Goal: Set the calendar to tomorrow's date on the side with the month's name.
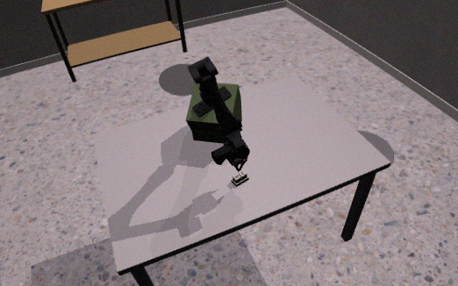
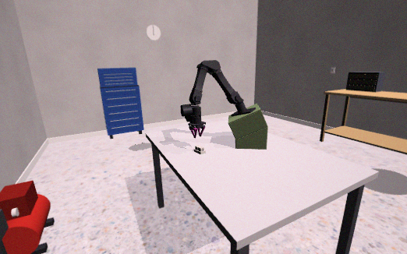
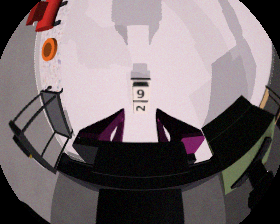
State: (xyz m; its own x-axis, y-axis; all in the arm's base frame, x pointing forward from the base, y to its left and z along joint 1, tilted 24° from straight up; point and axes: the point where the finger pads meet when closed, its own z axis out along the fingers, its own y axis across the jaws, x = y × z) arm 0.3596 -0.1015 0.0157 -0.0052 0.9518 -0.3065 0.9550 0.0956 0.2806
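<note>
The white cube is 80 mm below my hand. Round my hand: calendar tray (20 mm to the left, 100 mm below).
</note>
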